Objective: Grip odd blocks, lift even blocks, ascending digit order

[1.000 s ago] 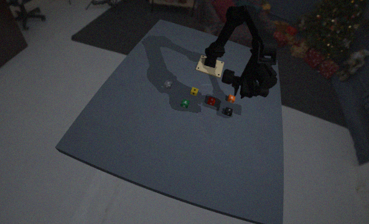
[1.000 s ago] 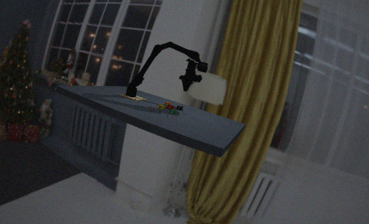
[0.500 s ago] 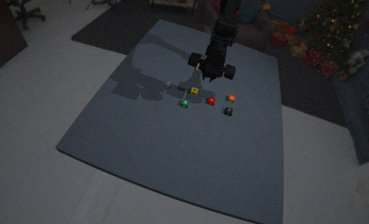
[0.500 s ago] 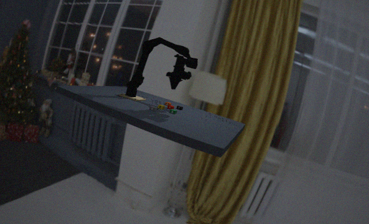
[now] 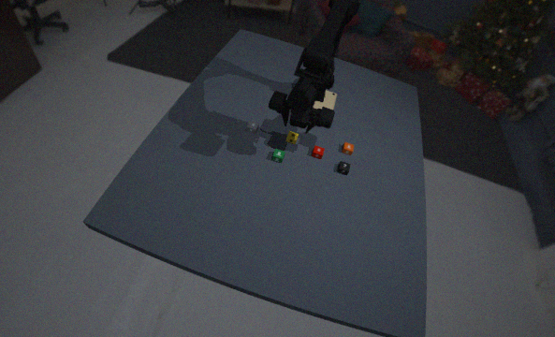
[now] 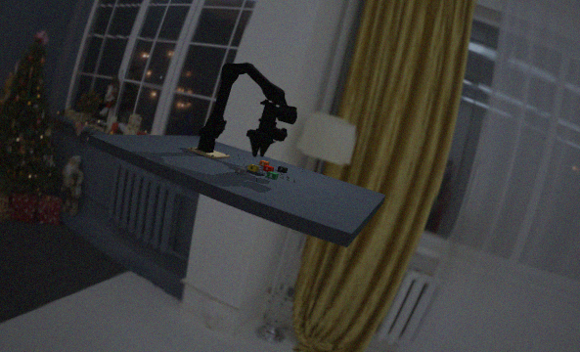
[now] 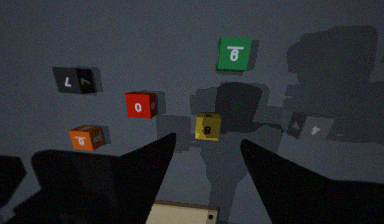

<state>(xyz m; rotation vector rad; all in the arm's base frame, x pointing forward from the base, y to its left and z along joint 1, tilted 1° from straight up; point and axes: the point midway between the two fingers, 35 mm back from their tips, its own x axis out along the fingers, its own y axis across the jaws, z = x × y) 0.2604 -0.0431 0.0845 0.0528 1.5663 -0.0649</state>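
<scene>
Right now my gripper tip is 10 mm past the yellow block and 50 mm above it. From my gripper tip the other things lie so: red block 20 mm ahead, 90 mm to the left, 50 mm below; green block 80 mm ahead, 30 mm to the right, 50 mm below; grey block 140 mm to the right, 50 mm below.
</scene>
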